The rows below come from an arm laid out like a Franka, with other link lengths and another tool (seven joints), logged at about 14 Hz.
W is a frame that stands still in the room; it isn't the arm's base.
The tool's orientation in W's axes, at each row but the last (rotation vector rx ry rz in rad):
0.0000 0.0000 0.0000
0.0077 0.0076 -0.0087
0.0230 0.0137 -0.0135
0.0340 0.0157 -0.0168
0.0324 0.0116 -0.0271
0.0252 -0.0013 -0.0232
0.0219 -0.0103 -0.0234
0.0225 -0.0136 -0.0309
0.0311 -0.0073 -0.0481
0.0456 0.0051 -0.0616
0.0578 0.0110 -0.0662
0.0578 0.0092 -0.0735
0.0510 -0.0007 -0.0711
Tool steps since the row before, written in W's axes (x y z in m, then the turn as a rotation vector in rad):
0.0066 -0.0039 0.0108 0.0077 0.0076 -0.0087
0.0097 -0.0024 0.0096 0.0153 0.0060 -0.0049
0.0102 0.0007 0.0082 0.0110 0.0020 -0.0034
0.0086 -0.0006 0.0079 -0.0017 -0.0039 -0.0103
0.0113 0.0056 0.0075 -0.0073 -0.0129 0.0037
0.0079 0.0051 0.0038 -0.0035 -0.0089 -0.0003
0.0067 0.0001 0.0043 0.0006 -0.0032 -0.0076
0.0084 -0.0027 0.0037 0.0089 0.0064 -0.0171
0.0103 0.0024 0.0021 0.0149 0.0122 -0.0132
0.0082 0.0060 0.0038 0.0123 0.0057 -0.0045
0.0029 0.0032 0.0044 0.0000 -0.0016 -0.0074
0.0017 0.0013 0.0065 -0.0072 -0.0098 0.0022
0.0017 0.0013 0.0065 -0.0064 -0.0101 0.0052
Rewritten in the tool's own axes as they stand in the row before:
0.0066 -0.0039 0.0108 0.0077 0.0076 -0.0087
0.0096 -0.0022 0.0097 0.0153 0.0061 -0.0048
0.0101 0.0010 0.0083 0.0110 0.0021 -0.0033
0.0085 -0.0002 0.0080 -0.0015 -0.0043 -0.0102
0.0111 0.0061 0.0074 -0.0070 -0.0130 0.0040
0.0078 0.0054 0.0037 -0.0033 -0.0090 -0.0001
0.0067 0.0004 0.0042 0.0006 -0.0034 -0.0075
0.0085 -0.0024 0.0036 0.0085 0.0063 -0.0174
0.0102 0.0030 0.0019 0.0142 0.0125 -0.0137
0.0078 0.0067 0.0036 0.0120 0.0062 -0.0047
0.0026 0.0036 0.0042 0.0002 -0.0020 -0.0073
0.0015 0.0018 0.0064 -0.0065 -0.0102 0.0027
0.0016 0.0017 0.0064 -0.0057 -0.0103 0.0057

